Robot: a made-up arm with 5 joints. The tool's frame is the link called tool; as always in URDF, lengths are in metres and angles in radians. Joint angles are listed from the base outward.
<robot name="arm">
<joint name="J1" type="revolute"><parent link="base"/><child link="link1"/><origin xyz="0.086 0 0.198" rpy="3.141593 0 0"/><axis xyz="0 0 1"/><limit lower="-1.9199" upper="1.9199"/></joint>
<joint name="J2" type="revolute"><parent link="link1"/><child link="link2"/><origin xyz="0.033 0.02 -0.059" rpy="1.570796 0 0"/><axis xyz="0 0 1"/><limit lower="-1.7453" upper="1.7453"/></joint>
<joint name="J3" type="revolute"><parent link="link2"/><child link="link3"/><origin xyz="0.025 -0.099 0"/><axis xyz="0 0 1"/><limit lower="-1.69" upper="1.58"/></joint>
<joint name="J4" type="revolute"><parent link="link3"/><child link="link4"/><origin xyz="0.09 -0.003 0"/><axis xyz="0 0 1"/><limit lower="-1.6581" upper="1.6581"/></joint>
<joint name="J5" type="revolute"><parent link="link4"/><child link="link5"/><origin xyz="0.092 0 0.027" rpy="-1.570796 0 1.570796"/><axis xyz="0 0 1"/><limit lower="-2.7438" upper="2.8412"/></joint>
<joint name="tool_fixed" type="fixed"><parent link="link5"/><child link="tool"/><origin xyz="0 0 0" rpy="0 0 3.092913"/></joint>
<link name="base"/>
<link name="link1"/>
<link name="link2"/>
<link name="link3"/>
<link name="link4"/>
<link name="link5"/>
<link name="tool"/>
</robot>
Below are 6 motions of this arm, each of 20 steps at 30 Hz.
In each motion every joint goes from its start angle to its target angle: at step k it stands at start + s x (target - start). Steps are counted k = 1, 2, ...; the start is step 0. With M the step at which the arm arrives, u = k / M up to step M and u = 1 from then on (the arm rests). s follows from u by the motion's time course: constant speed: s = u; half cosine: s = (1 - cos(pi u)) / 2; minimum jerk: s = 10 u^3 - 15 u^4 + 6 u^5.
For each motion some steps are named. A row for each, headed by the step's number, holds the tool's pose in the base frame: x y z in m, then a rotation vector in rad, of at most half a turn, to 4 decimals.
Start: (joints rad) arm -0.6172 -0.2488 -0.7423 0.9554 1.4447
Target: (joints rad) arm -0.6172 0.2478 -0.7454 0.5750 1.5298
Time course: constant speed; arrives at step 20
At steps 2, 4, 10, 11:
2: 0.2291 0.1101 0.4358 -0.7040 -1.6950 1.5176
4: 0.2362 0.1152 0.4318 -0.7074 -1.6829 1.5307
10: 0.2565 0.1296 0.4173 -0.7170 -1.6466 1.5701
11: 0.2598 0.1319 0.4145 -0.7185 -1.6405 1.5767

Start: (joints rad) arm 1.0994 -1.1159 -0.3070 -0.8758 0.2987
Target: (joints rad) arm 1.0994 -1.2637 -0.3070 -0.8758 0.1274
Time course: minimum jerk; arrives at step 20
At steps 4, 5, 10, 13, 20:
4: 0.0478 0.0903 0.4800 1.5169 1.9156 -0.3927
5: 0.0472 0.0916 0.4791 1.5057 1.9169 -0.3991
10: 0.0413 0.1030 0.4710 1.4098 1.9259 -0.4559
13: 0.0376 0.1104 0.4651 1.3465 1.9299 -0.4954
20: 0.0344 0.1167 0.4597 1.2910 1.9320 -0.5314

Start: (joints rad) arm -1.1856 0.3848 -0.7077 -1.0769 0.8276
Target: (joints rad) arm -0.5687 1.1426 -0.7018 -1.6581 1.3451
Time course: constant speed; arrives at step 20
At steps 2, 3, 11, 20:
2: 0.1675 0.1863 0.4498 0.4422 -2.9940 0.2381
3: 0.1753 0.1878 0.4437 0.3563 -2.9990 0.2487
11: 0.2372 0.1814 0.3908 -0.3216 -2.9493 0.3306
20: 0.2912 0.1394 0.3260 -1.0328 -2.7120 0.4163

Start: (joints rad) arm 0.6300 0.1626 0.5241 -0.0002 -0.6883
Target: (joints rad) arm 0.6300 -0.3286 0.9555 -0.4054 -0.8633
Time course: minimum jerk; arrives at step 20
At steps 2, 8, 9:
2: 0.2648 -0.1217 0.2381 0.0519 -0.9558 -1.2715
8: 0.2599 -0.1182 0.2552 0.0907 -1.1132 -1.2854
9: 0.2582 -0.1169 0.2600 0.1035 -1.1586 -1.2878

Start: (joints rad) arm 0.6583 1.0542 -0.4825 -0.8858 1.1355
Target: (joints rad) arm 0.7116 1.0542 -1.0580 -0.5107 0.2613
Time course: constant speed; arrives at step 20
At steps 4, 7, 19, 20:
4: 0.3255 -0.1804 0.2791 -1.3705 -1.3566 0.1628
7: 0.3256 -0.1835 0.2889 -1.3026 -1.4587 0.0685
19: 0.3198 -0.1913 0.3294 -0.9686 -1.8486 -0.2764
20: 0.3189 -0.1916 0.3328 -0.9361 -1.8793 -0.3025

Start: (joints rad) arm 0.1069 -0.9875 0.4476 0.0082 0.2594
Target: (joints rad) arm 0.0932 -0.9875 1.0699 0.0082 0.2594
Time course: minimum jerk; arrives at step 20
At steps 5, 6, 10, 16, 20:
5: 0.2110 -0.0062 0.4177 -0.3210 -2.0133 0.0660
6: 0.2140 -0.0064 0.4117 -0.3143 -1.9768 0.0680
10: 0.2269 -0.0071 0.3759 -0.2773 -1.7704 0.0794
16: 0.2321 -0.0067 0.3262 -0.2302 -1.4994 0.0934
20: 0.2317 -0.0066 0.3197 -0.2242 -1.4638 0.0952

